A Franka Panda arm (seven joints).
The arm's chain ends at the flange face. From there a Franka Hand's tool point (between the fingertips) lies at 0.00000 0.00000 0.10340 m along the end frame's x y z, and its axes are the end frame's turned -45 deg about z.
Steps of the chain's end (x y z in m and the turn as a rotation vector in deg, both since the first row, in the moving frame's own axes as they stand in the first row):
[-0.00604, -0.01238, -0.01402, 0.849, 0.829, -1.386]
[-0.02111, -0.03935, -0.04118, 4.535, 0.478, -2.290]
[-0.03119, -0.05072, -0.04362, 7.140, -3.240, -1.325]
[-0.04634, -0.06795, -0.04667, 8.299, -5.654, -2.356]
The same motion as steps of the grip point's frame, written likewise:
[0.00662, -0.01308, -0.01404, 0.014, 1.187, -1.386]
[0.01918, -0.04805, -0.04151, 2.869, 3.545, -2.290]
[0.01862, -0.07118, -0.04459, 7.340, 2.758, -1.325]
[0.01827, -0.09859, -0.04825, 9.866, 1.870, -2.356]

